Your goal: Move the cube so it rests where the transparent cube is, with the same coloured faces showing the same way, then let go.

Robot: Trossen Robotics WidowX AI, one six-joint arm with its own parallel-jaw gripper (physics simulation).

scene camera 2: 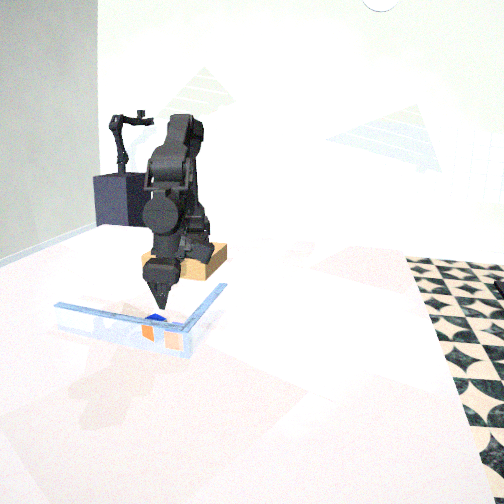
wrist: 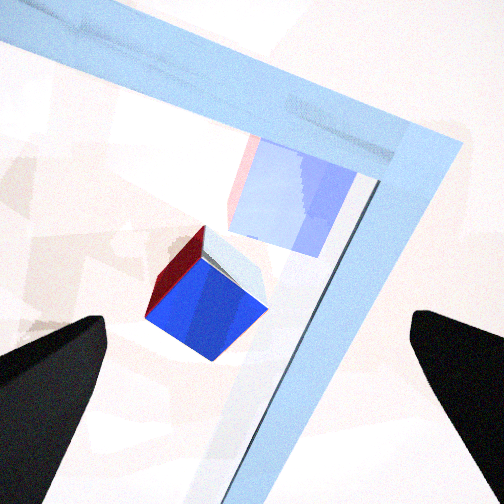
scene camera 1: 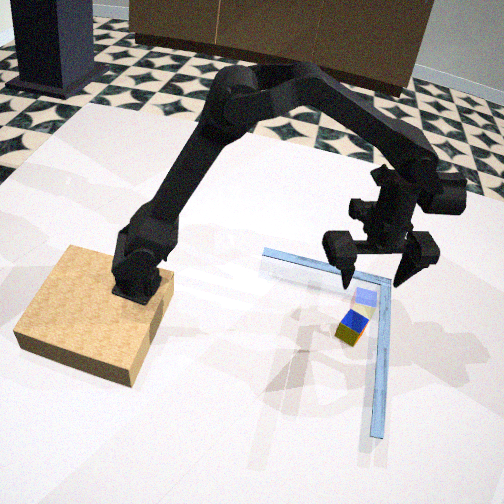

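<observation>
The cube (scene camera 1: pixel 351 327) lies on the white table inside the corner of a light-blue L-shaped fence, blue face up, yellow side toward scene camera 1. In the wrist view (wrist: pixel 207 295) it shows blue, red and white faces and sits tilted to the fence. The transparent cube (scene camera 1: pixel 367 297) sits just beyond it in the fence corner, also in the wrist view (wrist: pixel 290 197). My gripper (scene camera 1: pixel 380 266) is open and empty, hovering above both cubes, fingers pointing down. It also shows in scene camera 2 (scene camera 2: pixel 160 293).
The light-blue L-shaped fence (scene camera 1: pixel 380 340) borders the cubes at the back and right. The arm's base stands on a wooden block (scene camera 1: pixel 92 312) at the left. A dark pillar (scene camera 1: pixel 55 42) stands far back left.
</observation>
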